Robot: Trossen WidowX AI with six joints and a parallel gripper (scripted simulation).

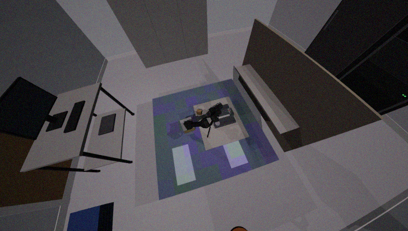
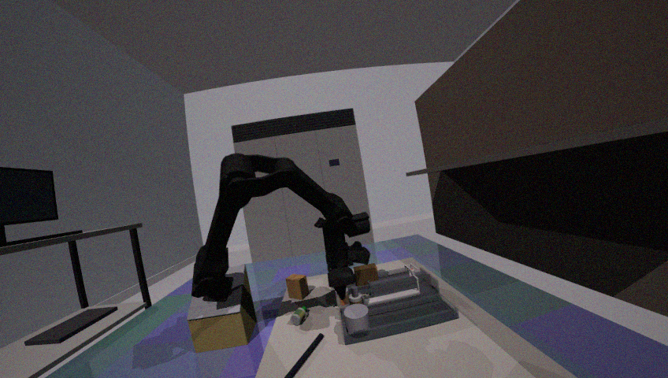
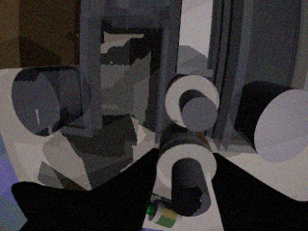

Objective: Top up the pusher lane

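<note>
Now: gripper tip 15 cm short of the dark grey lane rack, 3 cm to the right of it and 4 cm above it. Also, from my gripper tip: brown box 16 cm behind, 14 cm to the left, 2 cm below; black rod 9 cm behind, 14 cm to the right, 5 cm below.
</note>
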